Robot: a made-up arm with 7 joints.
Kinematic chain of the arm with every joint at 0, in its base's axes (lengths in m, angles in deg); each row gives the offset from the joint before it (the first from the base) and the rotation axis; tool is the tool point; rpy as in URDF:
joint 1: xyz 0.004 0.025 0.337 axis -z
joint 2: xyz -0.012 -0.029 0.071 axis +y
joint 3: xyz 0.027 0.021 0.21 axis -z
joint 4: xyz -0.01 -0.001 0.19 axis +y
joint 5: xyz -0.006 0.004 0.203 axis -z
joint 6: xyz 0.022 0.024 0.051 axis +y
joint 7: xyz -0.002 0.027 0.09 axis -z
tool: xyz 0.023 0.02 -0.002 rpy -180 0 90
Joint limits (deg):
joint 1: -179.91..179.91
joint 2: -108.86..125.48
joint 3: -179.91..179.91
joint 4: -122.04..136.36
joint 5: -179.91..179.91
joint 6: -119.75..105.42
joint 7: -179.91..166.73
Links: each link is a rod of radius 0.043 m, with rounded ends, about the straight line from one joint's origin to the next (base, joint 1, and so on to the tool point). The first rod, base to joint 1, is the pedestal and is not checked.
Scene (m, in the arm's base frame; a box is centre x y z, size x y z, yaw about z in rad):
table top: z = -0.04
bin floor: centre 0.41 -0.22 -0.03 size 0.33 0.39 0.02 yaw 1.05
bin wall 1: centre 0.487 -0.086 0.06 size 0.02 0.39 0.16 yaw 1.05
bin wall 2: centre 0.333 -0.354 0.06 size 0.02 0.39 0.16 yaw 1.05
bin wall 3: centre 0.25 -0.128 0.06 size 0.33 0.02 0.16 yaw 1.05
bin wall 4: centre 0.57 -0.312 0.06 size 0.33 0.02 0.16 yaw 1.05
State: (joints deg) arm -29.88 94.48 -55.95 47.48 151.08 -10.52 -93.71
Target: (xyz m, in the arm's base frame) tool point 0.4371 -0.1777 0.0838
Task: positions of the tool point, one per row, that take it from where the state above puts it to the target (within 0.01 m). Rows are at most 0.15 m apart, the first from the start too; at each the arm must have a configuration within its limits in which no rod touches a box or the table.
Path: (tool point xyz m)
1: 0.4745 0.3587 0.1674
2: 0.5207 0.2305 0.1901
3: 0.5323 0.0901 0.2129
4: 0.5045 -0.0507 0.2379
5: 0.4371 -0.1777 0.2662
6: 0.4454 -0.1813 0.1763
7: 0.4371 -0.1777 0.0838

